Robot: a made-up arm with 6 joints.
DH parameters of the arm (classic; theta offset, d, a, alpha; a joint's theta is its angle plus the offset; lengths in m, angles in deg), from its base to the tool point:
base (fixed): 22.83 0 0.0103 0
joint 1: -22.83 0.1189 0.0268 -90
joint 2: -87.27 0 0.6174 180
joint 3: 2.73 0 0.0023 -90
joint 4: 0 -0.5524 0.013 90
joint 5: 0 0.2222 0.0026 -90
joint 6: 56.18 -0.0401 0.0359 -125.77
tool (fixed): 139.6 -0.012 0 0
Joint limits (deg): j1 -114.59..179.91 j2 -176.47..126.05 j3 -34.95..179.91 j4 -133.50..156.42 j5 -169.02..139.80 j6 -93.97..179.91
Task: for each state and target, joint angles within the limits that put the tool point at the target. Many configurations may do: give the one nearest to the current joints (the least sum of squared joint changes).
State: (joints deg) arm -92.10 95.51 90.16 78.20 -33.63 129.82
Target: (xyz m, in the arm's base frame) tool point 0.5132 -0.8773 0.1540
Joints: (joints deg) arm -57.83 119.98 136.78 87.78 -41.49 130.86
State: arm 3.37 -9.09 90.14 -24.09 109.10 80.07
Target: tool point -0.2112 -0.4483 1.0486
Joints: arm 41.22 -6.13 137.22 -9.43 115.27 76.64
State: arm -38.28 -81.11 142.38 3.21 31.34 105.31
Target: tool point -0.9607 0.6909 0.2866
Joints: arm -45.07 -78.97 103.36 -14.47 32.76 115.36
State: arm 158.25 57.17 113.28 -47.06 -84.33 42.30
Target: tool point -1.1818 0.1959 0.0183
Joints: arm 175.53 83.68 85.35 -51.82 -89.95 48.54
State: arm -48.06 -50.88 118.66 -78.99 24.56 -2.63
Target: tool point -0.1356 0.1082 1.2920
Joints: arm -54.48 -23.66 83.29 -90.08 32.07 -3.71
